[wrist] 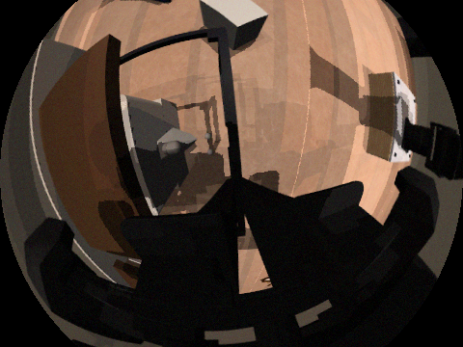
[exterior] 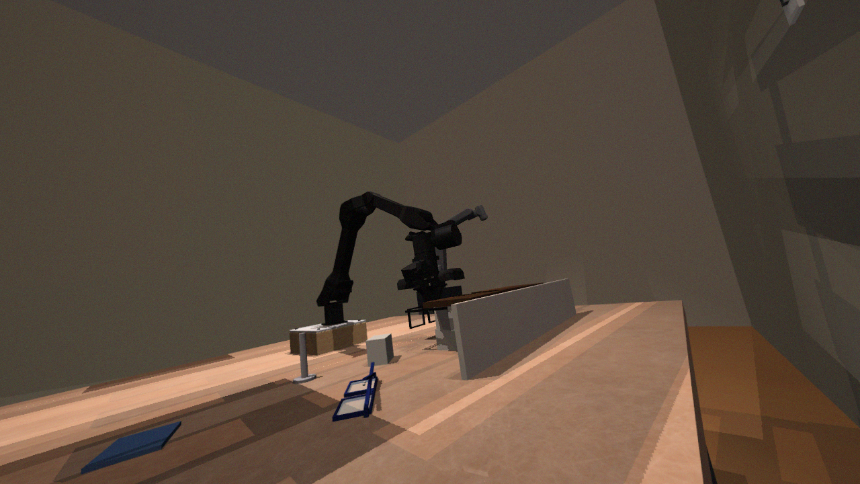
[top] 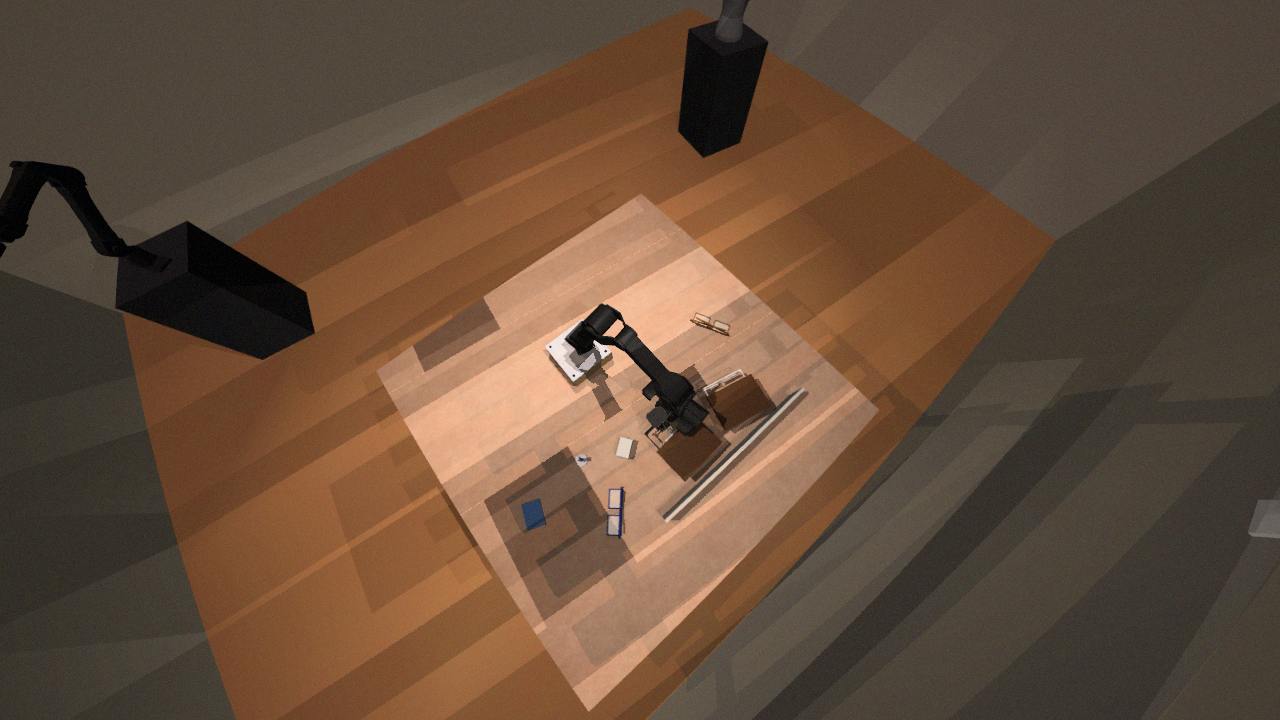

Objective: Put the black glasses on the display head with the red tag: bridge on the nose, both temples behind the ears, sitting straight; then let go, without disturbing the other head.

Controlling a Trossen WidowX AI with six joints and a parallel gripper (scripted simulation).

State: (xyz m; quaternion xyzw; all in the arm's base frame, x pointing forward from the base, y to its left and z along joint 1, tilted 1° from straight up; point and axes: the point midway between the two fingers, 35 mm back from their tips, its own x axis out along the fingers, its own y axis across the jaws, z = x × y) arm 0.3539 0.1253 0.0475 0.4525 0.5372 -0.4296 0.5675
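Right now my gripper tip is 10 cm short of the grey display head, 1 cm to the left of it and 2 cm above it. Also, from my gripper tip: grey post: 2 cm behind, 32 cm to the right, 5 cm below; white cube: 2 cm ahead, 18 cm to the right, 5 cm below; long grey panel: 21 cm ahead, 12 cm to the left, 2 cm below.
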